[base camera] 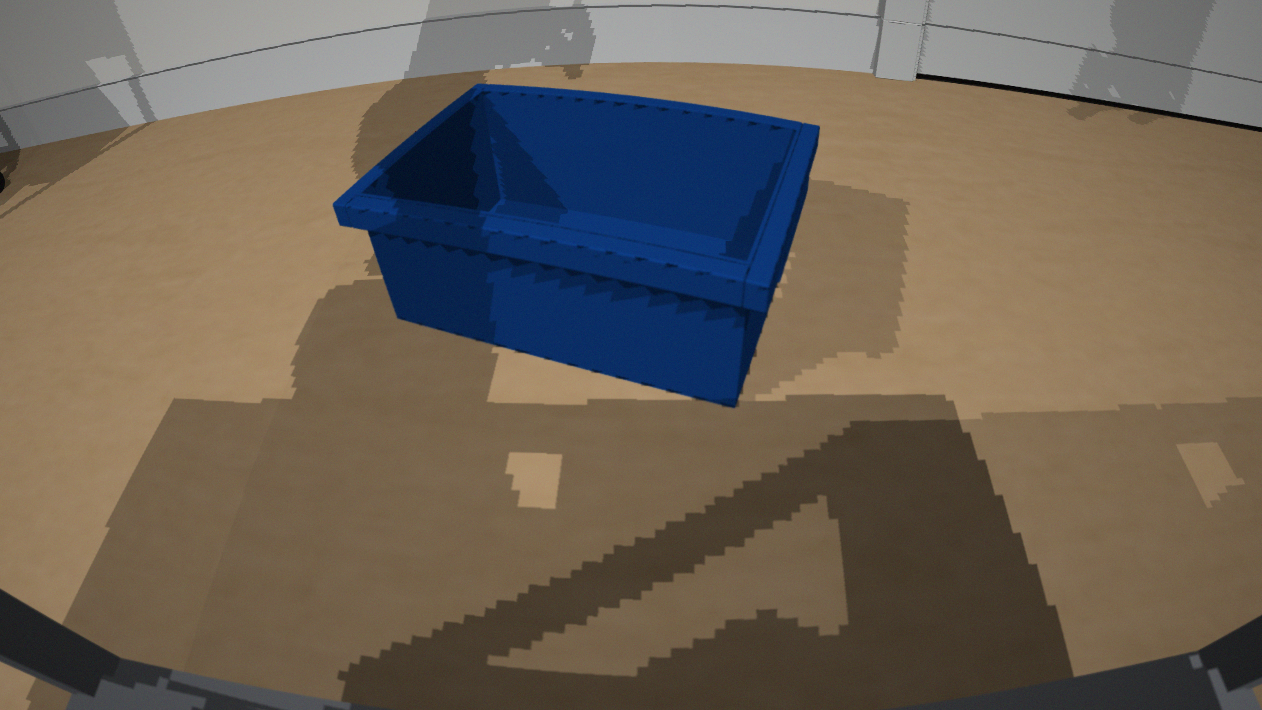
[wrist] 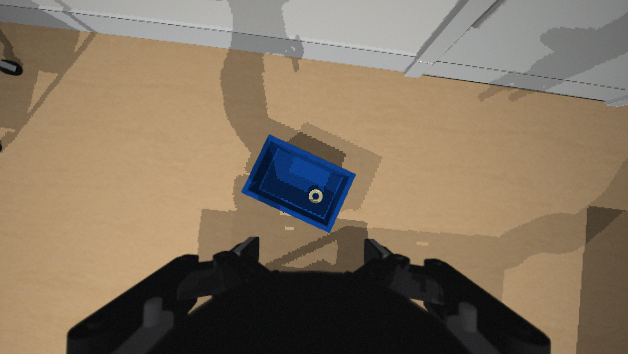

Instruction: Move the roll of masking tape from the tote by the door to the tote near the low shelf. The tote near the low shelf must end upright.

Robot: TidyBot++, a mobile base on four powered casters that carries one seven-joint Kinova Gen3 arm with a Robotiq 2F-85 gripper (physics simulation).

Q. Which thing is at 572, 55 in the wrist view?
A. A door.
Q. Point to a blue tote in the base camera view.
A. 640, 238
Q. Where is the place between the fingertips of my gripper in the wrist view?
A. At 311, 249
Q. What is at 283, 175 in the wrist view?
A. A blue tote.
